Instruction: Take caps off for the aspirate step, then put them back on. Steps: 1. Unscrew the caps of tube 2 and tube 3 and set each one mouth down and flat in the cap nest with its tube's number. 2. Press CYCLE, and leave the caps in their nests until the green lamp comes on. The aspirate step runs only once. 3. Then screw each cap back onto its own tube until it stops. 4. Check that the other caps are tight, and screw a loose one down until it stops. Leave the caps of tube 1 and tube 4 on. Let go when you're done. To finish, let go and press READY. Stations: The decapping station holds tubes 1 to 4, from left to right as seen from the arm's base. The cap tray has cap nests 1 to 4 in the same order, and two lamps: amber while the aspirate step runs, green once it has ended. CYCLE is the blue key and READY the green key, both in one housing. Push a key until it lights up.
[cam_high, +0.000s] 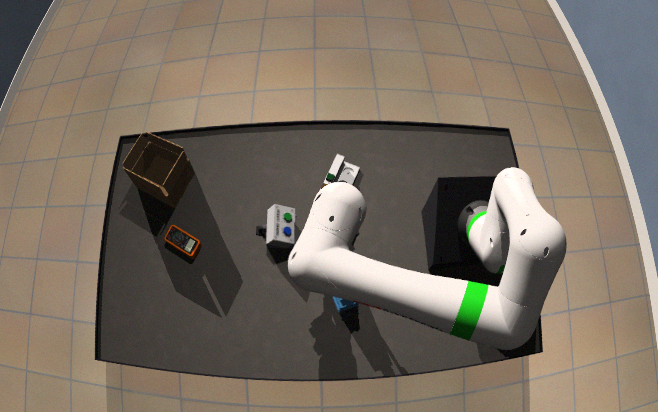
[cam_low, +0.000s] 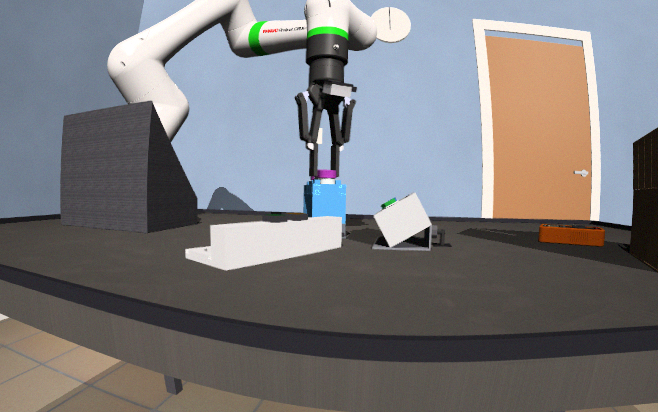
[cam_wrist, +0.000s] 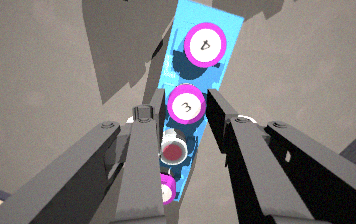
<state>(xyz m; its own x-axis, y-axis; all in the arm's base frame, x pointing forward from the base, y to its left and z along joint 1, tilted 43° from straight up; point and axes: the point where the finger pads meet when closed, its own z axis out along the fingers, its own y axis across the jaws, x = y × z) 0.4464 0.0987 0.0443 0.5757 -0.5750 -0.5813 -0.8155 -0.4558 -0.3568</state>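
Right now my hand is 140 mm short of the blue key, 110 mm to the left of it and 80 mm above it. From my hand the other things lie so: key housing (160 mm ahead, 130 mm to the right, 90 mm below); then green key (140 mm ahead, 150 mm to the right, 80 mm below); then orange multimeter (500 mm ahead, 80 mm to the right, 130 mm below).
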